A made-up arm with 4 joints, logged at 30 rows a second.
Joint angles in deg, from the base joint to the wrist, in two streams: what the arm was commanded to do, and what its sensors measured. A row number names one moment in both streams.
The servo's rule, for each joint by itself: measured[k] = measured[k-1] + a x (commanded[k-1-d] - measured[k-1]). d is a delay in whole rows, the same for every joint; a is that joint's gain. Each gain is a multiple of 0.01, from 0.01 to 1. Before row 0 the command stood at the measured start. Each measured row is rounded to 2 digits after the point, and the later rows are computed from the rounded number. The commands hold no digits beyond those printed.
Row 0, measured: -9.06, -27.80, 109.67, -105.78
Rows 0 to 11, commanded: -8.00, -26.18, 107.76, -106.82; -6.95, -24.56, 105.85, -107.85; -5.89, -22.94, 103.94, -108.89; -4.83, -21.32, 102.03, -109.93; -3.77, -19.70, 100.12, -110.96; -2.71, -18.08, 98.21, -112.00; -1.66, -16.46, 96.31, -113.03; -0.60, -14.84, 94.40, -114.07; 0.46, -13.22, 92.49, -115.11; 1.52, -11.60, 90.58, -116.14; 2.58, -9.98, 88.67, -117.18; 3.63, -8.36, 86.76, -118.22
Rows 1 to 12, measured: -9.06, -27.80, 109.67, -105.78; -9.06, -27.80, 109.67, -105.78; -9.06, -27.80, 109.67, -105.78; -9.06, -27.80, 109.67, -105.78; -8.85, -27.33, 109.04, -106.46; -8.47, -26.53, 107.99, -107.36; -7.95, -25.49, 106.65, -108.35; -7.33, -24.28, 105.13, -109.38; -6.62, -22.95, 103.48, -110.41; -5.84, -21.54, 101.74, -111.44; -5.00, -20.07, 99.95, -112.47; -4.12, -18.55, 98.12, -113.51
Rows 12 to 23, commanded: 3.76, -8.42, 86.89, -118.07; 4.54, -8.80, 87.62, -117.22; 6.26, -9.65, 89.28, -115.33; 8.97, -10.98, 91.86, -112.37; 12.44, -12.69, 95.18, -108.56; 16.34, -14.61, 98.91, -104.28; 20.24, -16.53, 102.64, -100.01; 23.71, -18.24, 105.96, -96.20; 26.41, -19.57, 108.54, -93.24; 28.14, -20.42, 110.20, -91.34; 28.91, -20.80, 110.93, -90.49; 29.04, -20.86, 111.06, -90.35
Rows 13 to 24, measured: -3.20, -17.00, 96.26, -114.55; -2.26, -15.43, 94.39, -115.58; -1.29, -13.85, 92.50, -116.62; -0.31, -12.26, 90.61, -117.66; 0.50, -11.15, 89.38, -117.93; 1.31, -10.47, 88.80, -117.47; 2.30, -10.23, 88.96, -116.08; 3.63, -10.45, 89.92, -113.67; 5.39, -11.10, 91.66, -110.35; 7.58, -12.12, 94.05, -106.40; 10.11, -13.40, 96.88, -102.25; 12.83, -14.80, 99.88, -98.32
